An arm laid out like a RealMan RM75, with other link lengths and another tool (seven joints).
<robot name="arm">
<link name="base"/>
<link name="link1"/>
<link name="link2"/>
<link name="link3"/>
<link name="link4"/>
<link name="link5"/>
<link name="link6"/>
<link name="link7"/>
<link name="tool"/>
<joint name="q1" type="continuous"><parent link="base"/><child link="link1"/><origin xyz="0 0 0.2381" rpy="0 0 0"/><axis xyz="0 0 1"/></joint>
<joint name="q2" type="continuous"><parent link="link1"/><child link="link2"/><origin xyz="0 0 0" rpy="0 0 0"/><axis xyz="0 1 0"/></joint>
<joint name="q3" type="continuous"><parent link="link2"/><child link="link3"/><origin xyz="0 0 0.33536" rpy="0 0 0"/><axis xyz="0 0 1"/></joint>
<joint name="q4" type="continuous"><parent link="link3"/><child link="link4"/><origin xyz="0 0 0" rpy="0 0 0"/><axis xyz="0 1 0"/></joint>
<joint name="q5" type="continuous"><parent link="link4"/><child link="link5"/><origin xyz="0 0 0.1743" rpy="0 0 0"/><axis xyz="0 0 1"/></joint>
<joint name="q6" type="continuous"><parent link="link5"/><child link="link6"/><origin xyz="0 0 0" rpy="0 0 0"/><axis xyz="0 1 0"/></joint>
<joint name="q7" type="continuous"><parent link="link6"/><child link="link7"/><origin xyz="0 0 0.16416" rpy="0 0 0"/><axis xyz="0 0 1"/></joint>
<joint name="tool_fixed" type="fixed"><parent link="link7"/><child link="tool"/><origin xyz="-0.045 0.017 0.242" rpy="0 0.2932 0.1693"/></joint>
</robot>
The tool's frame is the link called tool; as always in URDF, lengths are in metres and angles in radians. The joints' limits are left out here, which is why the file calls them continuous.
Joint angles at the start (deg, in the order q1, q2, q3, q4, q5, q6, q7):
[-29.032, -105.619, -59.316, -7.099, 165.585, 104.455, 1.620]
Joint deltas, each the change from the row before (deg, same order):
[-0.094, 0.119, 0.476, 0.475, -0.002, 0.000, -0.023]
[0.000, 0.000, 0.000, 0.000, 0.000, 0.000, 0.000]
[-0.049, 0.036, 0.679, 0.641, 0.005, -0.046, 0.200]
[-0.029, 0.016, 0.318, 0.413, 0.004, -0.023, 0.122]
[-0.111, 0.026, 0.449, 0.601, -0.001, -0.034, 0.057]
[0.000, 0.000, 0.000, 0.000, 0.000, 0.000, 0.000]
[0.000, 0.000, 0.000, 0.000, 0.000, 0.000, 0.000]
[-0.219, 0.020, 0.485, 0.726, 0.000, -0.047, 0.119]
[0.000, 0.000, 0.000, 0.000, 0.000, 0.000, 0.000]
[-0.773, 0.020, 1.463, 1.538, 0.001, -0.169, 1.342]
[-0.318, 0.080, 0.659, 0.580, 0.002, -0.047, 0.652]
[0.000, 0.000, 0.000, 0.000, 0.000, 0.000, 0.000]
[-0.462, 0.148, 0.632, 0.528, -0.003, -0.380, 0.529]
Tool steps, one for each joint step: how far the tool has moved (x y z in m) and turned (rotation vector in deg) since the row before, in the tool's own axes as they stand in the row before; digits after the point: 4 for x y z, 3 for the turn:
[-0.0017, 0.0029, -0.0020, -0.605, -0.307, -0.139]
[0.0000, 0.0000, 0.0000, 0.000, 0.000, 0.000]
[-0.0025, 0.0050, -0.0032, -0.835, -0.498, -0.090]
[-0.0017, 0.0024, -0.0020, -0.439, -0.332, 0.005]
[-0.0024, 0.0034, -0.0023, -0.608, -0.420, -0.083]
[0.0000, 0.0000, 0.0000, 0.000, 0.000, 0.000]
[0.0000, 0.0000, 0.0000, 0.000, 0.000, 0.000]
[-0.0029, 0.0036, -0.0020, -0.721, -0.435, -0.010]
[0.0000, 0.0000, 0.0000, 0.000, 0.000, 0.000]
[-0.0059, 0.0096, -0.0017, -2.286, -0.581, 0.835]
[-0.0020, 0.0037, -0.0006, -1.046, -0.160, 0.473]
[0.0000, 0.0000, 0.0000, 0.000, 0.000, 0.000]
[-0.0038, 0.0033, -0.0002, -1.116, -0.316, 0.436]

